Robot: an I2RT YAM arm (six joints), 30 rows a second.
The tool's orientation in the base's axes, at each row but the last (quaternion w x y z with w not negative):
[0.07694, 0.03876, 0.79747, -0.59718]
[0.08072, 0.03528, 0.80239, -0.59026]
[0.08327, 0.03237, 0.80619, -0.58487]
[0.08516, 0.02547, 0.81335, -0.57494]
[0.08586, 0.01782, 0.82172, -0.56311]
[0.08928, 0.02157, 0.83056, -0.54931]
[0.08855, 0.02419, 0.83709, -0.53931]
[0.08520, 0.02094, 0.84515, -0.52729]
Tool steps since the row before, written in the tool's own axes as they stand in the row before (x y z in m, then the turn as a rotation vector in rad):
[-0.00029, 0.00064, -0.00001, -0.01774, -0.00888, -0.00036]
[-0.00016, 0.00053, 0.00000, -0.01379, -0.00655, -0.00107]
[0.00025, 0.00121, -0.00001, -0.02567, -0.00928, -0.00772]
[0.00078, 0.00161, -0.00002, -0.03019, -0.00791, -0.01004]
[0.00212, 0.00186, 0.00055, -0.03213, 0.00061, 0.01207]
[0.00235, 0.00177, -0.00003, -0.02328, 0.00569, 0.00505]
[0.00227, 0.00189, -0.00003, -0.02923, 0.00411, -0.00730]
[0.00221, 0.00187, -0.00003, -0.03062, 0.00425, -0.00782]
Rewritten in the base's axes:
[0.00038, 0.00020, -0.00055, 0.01608, -0.00164, 0.01150]
[0.00024, 0.00017, -0.00047, 0.01249, -0.00042, 0.00884]
[-0.00007, 0.00038, -0.00117, 0.02313, 0.00557, 0.01545]
[-0.00055, 0.00052, -0.00162, 0.02751, 0.00847, 0.01569]
[-0.00179, 0.00003, -0.00225, 0.03317, -0.00882, 0.00038]
[-0.00208, 0.00058, -0.00200, 0.02428, -0.00093, -0.00309]
[-0.00198, 0.00069, -0.00208, 0.02840, 0.00994, 0.00434]
[-0.00195, 0.00074, -0.00201, 0.02973, 0.01055, 0.00467]

